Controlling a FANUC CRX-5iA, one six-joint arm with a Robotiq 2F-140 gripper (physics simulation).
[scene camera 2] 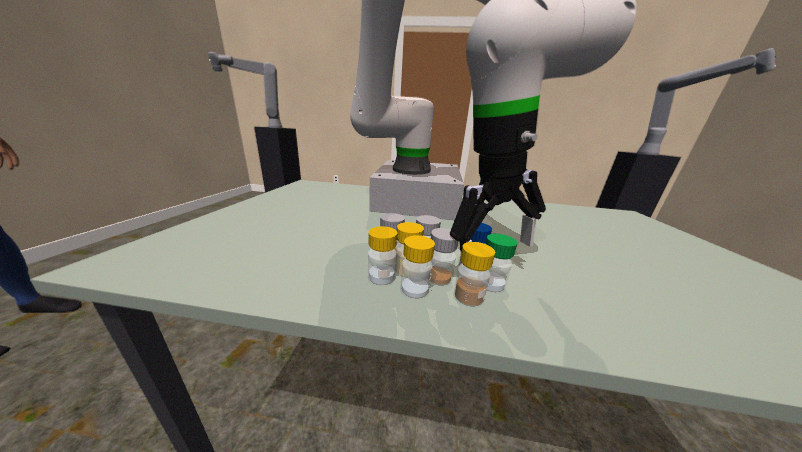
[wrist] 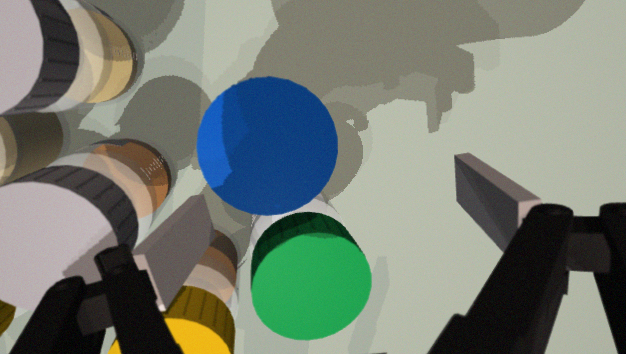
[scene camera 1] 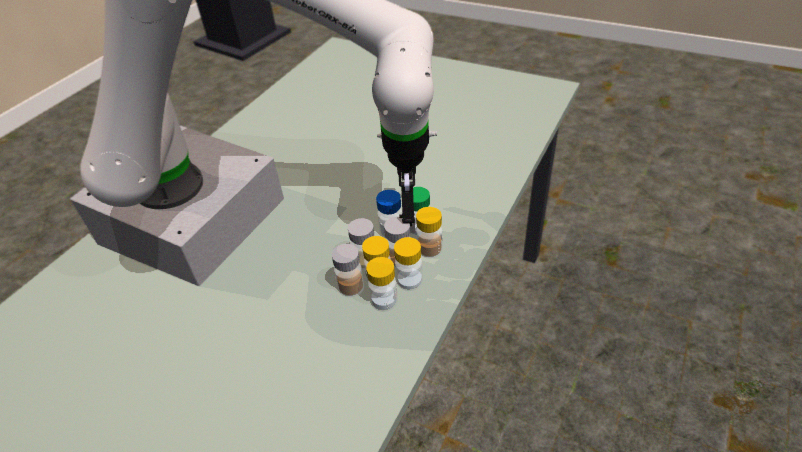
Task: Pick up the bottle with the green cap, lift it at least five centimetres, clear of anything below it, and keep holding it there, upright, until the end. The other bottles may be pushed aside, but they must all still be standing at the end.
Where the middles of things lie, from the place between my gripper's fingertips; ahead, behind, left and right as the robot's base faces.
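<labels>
Green-capped bottle (scene camera 2: 505, 246): my hand is 3 cm short of it and 1 cm above it. Yellow-capped bottle (scene camera 2: 473, 274): 5 cm to the right of my hand, 9 cm ahead of it, 1 cm below it. Blue-capped bottle (scene camera 1: 388, 201): 5 cm to the right of my hand, 2 cm behind it, 1 cm below it. Going by their middles, the yellow-capped bottle is the farthest from my hand of the things named here.
</labels>
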